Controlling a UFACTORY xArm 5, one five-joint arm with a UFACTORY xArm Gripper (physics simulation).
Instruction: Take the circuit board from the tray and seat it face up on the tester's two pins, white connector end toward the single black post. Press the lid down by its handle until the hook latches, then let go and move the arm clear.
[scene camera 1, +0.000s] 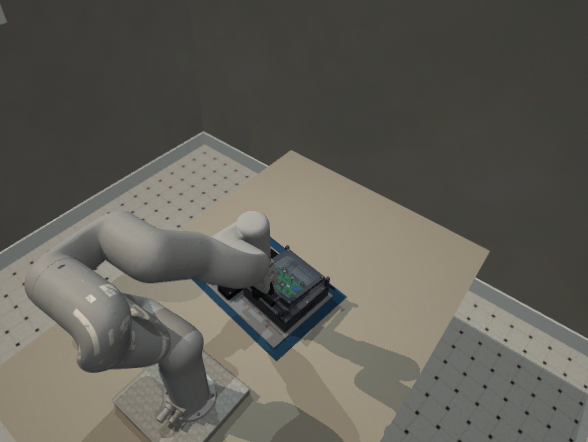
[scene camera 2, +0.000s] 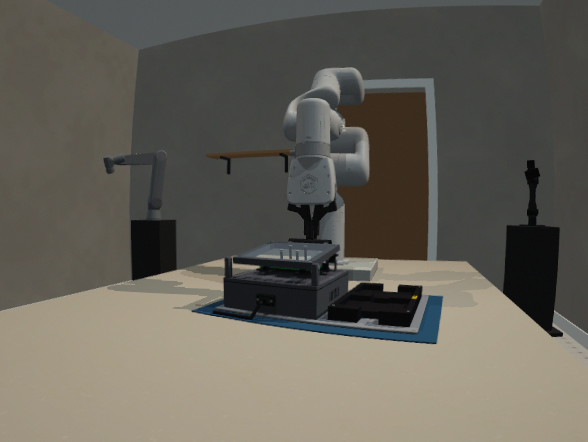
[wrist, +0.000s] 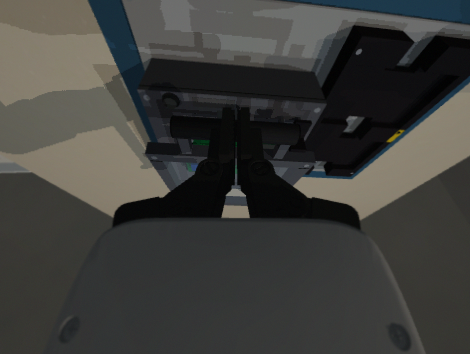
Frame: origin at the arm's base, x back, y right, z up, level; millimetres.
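Seen in the pictures: gripper, fingertip midpoint: (scene camera 1: 258, 295) (scene camera 2: 311, 239) (wrist: 236, 126); arm's base, link origin: (scene camera 1: 190, 395).
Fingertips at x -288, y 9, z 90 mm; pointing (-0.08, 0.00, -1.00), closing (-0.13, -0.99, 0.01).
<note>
Pixels of each thing's top centre, then the offset from my fingertips to it. "pt": a spot on its surface instead. Level surfaces: height alone.
- black handle bar, surface spot: (wrist: 190, 127) pt dx +2, dy +32, dz -2 mm
- same blue-edged mat, surface height: dz -117 mm
- short black lever, surface spot: (scene camera 2: 232, 313) pt dx -220, dy +100, dz -110 mm
The green circuit board (scene camera 1: 287, 286) (wrist: 201, 142) lies in the tester (scene camera 1: 301, 317) (scene camera 2: 275, 296) (wrist: 230, 77), under the clear lid (scene camera 1: 301, 270) (scene camera 2: 327, 254) (wrist: 162, 149). A thin green strip of it shows below the lid in scene camera 2. The lid is low but slightly tilted, with its handle side raised. My gripper (scene camera 2: 311, 237) (wrist: 236, 126) is shut and empty, its fingertips at the middle of the black handle bar (scene camera 2: 325, 241) (wrist: 190, 127), seemingly touching it from above. The pins and connector end are hidden. The hook's engagement cannot be made out.
The black tray (scene camera 2: 345, 313) (wrist: 370, 70) stands beside the tester, on the same blue-edged mat (scene camera 1: 277, 352) (scene camera 2: 425, 336) (wrist: 425, 10). A short black lever (scene camera 2: 232, 313) lies at the tester's side in scene camera 2. Two upright posts stand at the tester's corners there.
</note>
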